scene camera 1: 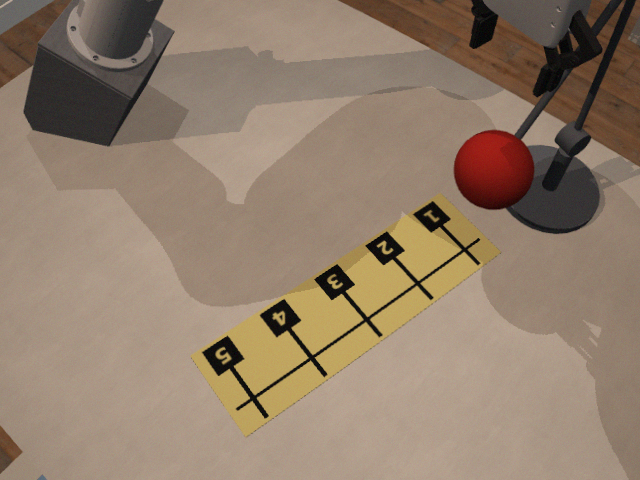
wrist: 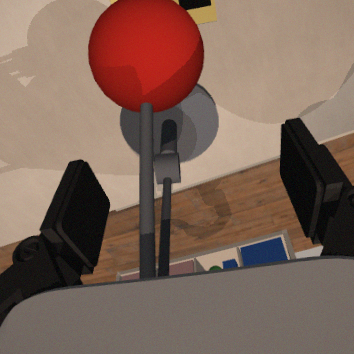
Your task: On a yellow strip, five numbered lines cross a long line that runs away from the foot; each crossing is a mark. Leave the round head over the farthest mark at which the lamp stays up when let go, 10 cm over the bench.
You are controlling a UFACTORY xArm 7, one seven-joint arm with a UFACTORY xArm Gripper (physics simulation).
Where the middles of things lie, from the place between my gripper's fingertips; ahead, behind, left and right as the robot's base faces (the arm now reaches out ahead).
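The dark round foot [scene camera 1: 564,195] is 25 cm below my hand, 6 cm ahead of it and 14 cm to the left of it. The yellow strip [scene camera 1: 265,364] is 29 cm below my hand, and it is 1 cm behind my hand and 21 cm to the right of it. Going by their middles, of the things named here the dark round foot is the nearest to my hand.
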